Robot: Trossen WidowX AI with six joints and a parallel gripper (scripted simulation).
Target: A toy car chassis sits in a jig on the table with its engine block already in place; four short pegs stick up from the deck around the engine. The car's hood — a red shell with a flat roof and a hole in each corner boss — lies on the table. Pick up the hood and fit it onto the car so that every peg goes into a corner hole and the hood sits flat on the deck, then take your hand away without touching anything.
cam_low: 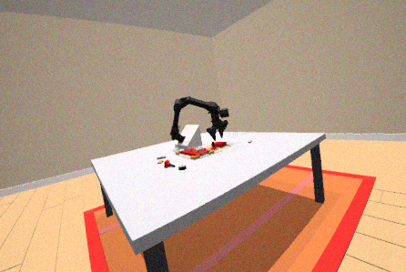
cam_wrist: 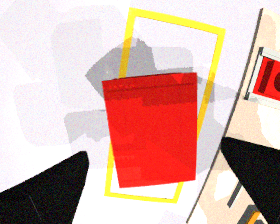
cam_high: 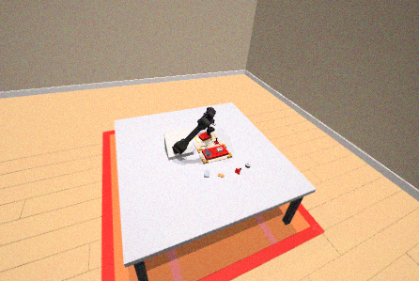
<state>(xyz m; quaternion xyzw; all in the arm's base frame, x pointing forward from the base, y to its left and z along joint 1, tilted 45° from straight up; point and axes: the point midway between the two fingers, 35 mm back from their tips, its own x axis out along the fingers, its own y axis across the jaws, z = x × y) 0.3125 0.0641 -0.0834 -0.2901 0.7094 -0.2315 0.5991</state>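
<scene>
My gripper tip is now 3 cm above the red hood. Also, from my gripper tip: grey engine block (2 cm ahead, 22 cm to the right, 3 cm below).
</scene>
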